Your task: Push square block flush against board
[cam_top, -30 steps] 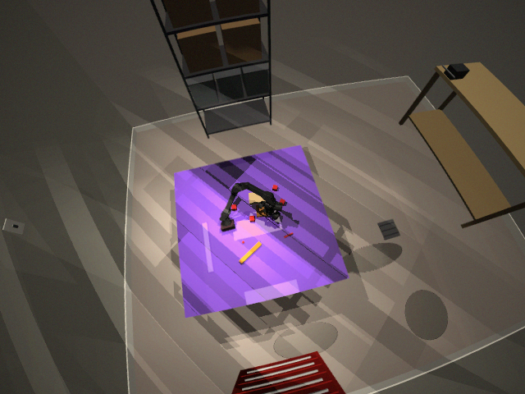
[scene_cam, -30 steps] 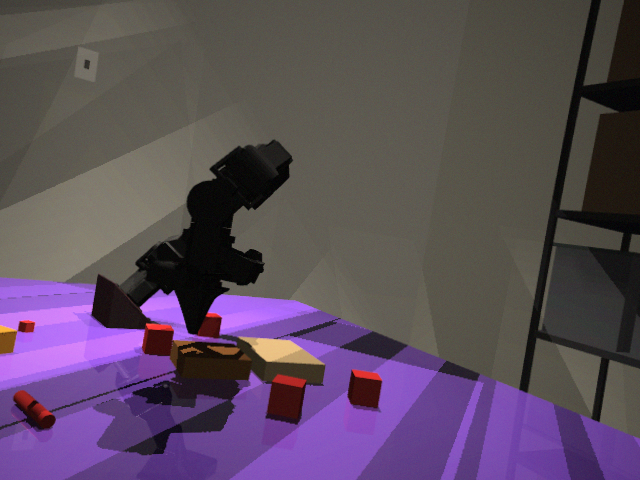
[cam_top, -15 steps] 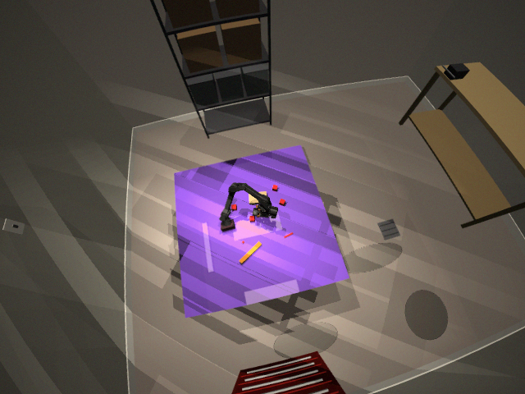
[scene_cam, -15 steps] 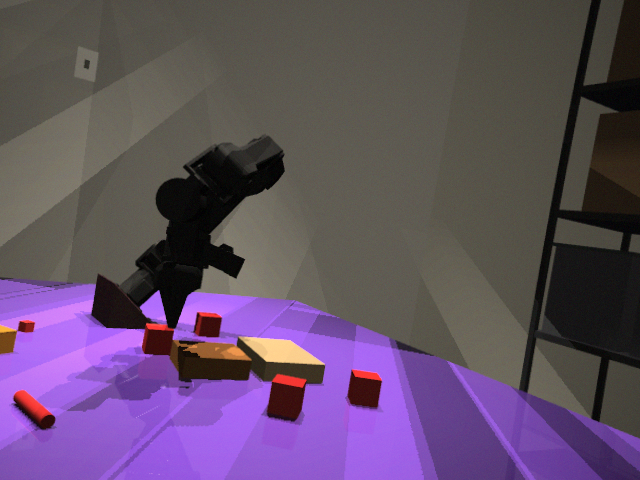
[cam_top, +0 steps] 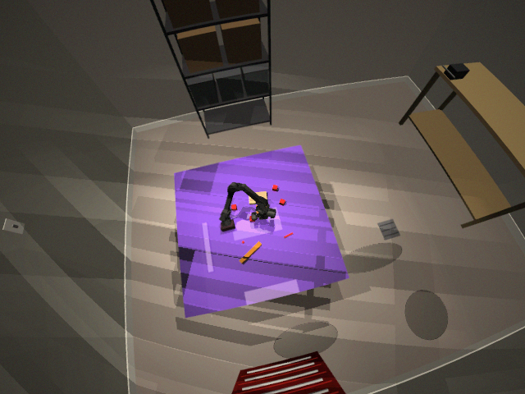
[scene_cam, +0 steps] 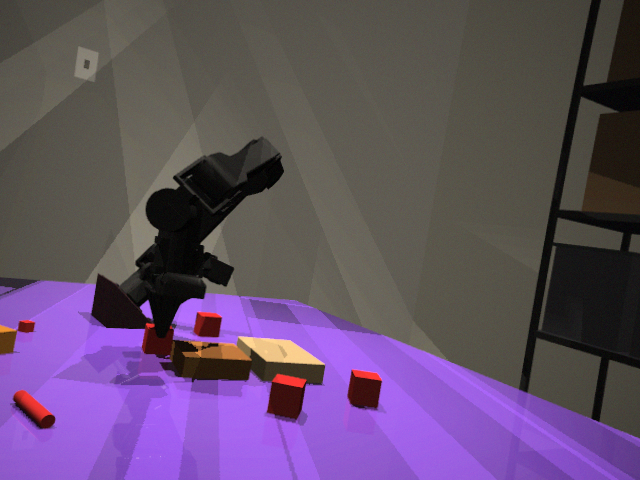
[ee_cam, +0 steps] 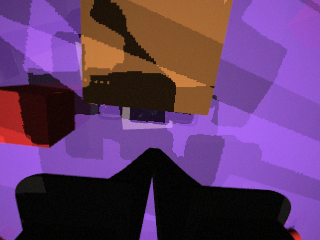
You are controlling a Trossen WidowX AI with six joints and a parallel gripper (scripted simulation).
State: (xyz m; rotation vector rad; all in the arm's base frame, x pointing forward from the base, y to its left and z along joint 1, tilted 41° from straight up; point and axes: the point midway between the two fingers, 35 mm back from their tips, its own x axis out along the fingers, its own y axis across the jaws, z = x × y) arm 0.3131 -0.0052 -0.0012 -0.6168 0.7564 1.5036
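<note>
The square block is 8 cm to the left of my gripper tip and 3 cm below it. The rest, counted from my gripper tip: long orange bar 15 cm behind, 26 cm to the right, 3 cm below; then tan board 2 cm behind, 21 cm to the left, 3 cm below.
</note>
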